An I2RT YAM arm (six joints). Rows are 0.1 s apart.
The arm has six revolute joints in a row. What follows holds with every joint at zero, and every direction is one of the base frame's.
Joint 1 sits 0.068 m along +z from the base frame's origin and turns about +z.
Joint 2 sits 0.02 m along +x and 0.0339 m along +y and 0.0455 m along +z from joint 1 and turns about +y.
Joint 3 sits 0.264 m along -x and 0.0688 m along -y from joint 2 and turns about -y.
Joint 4 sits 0.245 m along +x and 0.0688 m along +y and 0.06 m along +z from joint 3 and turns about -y.
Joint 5 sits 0.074 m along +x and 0.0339 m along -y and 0.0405 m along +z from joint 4 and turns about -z.
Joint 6 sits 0.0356 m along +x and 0.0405 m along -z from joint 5 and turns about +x.
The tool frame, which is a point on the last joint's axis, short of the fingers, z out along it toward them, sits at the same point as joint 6; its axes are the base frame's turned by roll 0, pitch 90 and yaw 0 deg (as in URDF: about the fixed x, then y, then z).
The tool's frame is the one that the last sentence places.
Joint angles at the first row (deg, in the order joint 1, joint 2, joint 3, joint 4, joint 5, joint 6):
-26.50, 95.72, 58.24, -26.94, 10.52, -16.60
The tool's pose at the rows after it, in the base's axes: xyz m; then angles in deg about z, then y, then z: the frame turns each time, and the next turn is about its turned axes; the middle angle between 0 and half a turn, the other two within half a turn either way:
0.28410 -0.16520 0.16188 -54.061 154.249 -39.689
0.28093 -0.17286 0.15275 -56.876 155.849 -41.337
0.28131 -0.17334 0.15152 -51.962 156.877 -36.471
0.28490 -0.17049 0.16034 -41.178 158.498 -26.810
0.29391 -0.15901 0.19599 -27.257 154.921 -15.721
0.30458 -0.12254 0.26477 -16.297 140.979 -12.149
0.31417 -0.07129 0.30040 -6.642 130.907 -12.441
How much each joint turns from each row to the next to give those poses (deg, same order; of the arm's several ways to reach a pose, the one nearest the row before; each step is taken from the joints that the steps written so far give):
-2.54, 2.84, 0.00, 0.88, 0.07, -0.28
-1.44, 1.69, 0.00, -0.05, -0.11, -0.09
-0.28, 0.26, 0.08, 0.00, -2.32, 0.13
0.28, -0.48, 1.84, -2.86, -4.26, 0.00
2.01, -3.78, 3.67, -3.54, -4.41, 0.02
6.14, -8.68, 3.78, 1.33, -3.28, -0.02
8.99, -4.66, 0.83, 4.55, -1.27, 0.00

